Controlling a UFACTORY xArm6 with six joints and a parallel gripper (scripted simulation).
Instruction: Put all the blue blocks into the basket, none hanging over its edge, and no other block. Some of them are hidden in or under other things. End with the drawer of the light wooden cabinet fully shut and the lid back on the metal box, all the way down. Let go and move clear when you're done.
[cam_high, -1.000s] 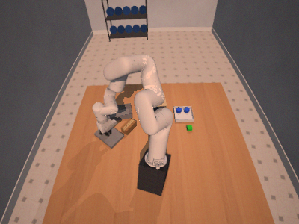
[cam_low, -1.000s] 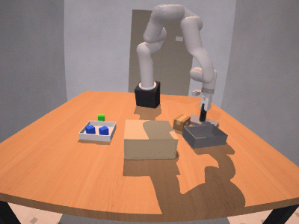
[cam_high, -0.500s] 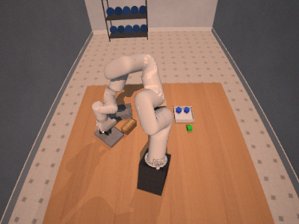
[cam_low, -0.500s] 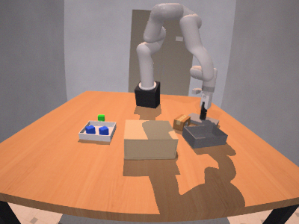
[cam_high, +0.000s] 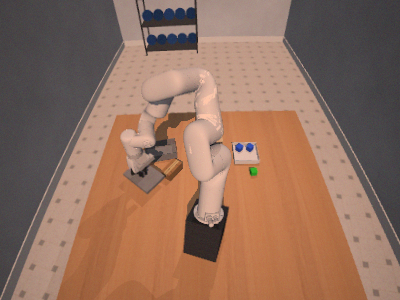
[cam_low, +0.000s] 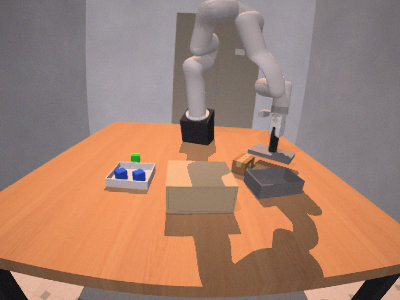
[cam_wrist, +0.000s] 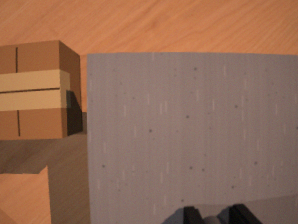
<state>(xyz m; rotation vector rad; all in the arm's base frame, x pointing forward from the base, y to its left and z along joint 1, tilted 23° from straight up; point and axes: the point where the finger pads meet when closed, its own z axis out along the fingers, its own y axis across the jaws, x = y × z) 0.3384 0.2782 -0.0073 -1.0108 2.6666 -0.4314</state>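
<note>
Now: hand 19 cm short of the grey metal box, 11 cm to the left of it and 6 cm above it. Also, from my hand: small brown box 15 cm to the right, 5 cm below, 3 cm ahead; then drawer 38 cm to the right, 19 cm ahead, 5 cm below; then red block 18 cm to the right, 7 cm below, 4 cm ahead.
</note>
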